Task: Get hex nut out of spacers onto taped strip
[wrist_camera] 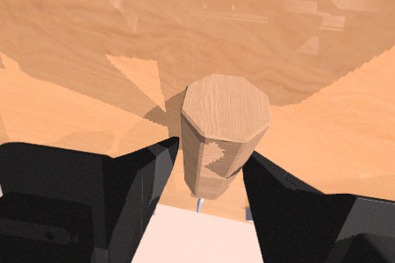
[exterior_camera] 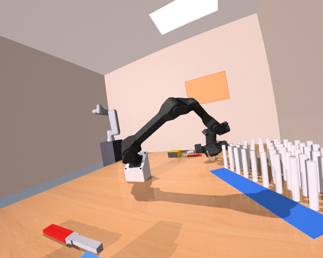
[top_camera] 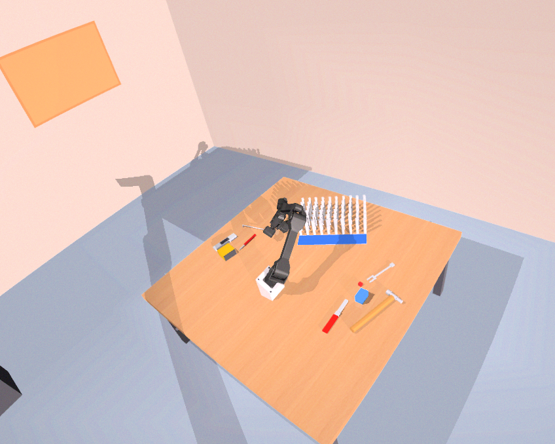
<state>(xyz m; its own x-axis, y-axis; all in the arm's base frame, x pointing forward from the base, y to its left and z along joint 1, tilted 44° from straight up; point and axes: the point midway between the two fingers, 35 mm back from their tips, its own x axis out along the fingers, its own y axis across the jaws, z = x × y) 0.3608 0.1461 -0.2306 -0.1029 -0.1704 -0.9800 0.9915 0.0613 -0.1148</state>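
Now: gripper tip 9 cm short of the blue taped strip, 37 cm to the left of it and 1 cm above it. The rest, counted from my gripper tip: grey bar (19 cm behind, 21 cm to the left); yellow block (26 cm behind, 13 cm to the left, 1 cm above); red screwdriver (16 cm behind, 8 cm to the left, 1 cm below).
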